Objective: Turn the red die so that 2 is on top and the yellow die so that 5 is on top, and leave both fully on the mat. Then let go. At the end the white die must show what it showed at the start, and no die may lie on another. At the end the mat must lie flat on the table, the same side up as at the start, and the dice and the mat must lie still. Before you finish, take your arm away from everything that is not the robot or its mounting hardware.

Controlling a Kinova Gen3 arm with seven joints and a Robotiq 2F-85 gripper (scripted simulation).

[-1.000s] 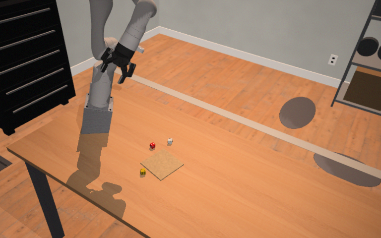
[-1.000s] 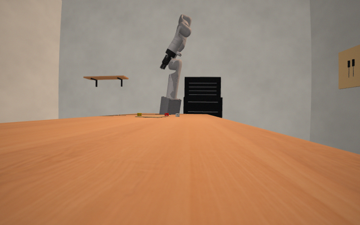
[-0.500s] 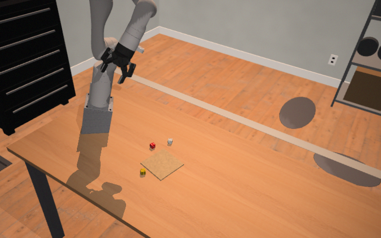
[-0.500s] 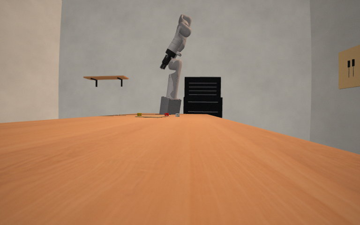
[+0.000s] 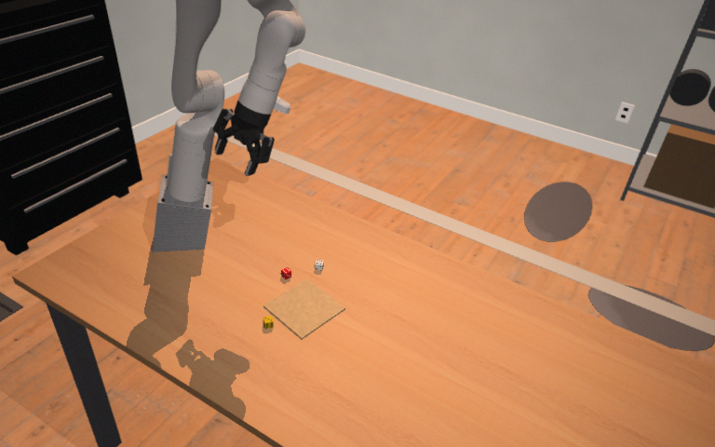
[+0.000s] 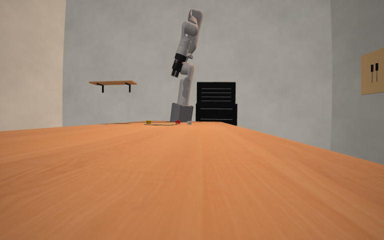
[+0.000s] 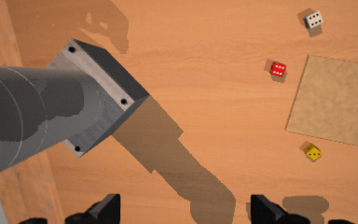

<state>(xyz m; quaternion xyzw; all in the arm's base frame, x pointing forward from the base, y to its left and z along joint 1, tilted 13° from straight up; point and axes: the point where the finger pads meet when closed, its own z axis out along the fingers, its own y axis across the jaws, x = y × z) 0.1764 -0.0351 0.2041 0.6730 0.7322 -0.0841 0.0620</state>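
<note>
My gripper is now 310 mm above the red die, 100 mm short of it and 60 mm to the right of it. From my hand the other things lie so: white die: 310 mm below, 140 mm to the left, 140 mm ahead; then yellow die: 310 mm below, 190 mm ahead, 90 mm to the right; then tan mat: 320 mm below, 210 mm ahead, 10 mm to the left.
</note>
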